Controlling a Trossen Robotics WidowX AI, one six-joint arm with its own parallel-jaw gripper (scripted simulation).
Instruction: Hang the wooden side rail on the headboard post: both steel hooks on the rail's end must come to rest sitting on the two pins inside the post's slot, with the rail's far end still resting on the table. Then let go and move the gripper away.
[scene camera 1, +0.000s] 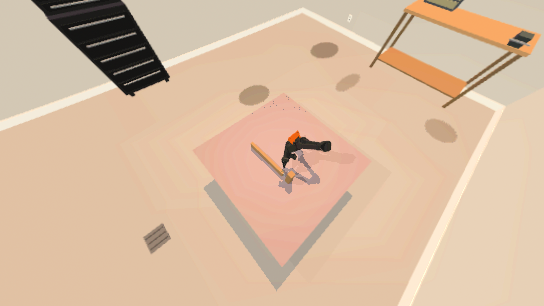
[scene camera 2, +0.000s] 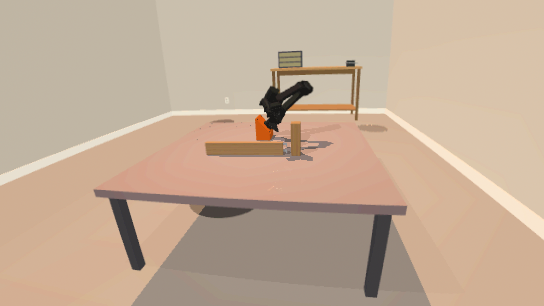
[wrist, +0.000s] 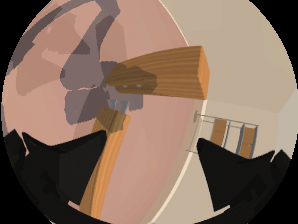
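Observation:
My gripper is open and it holds nothing, and there's a wooden side rail here, and a headboard post too.

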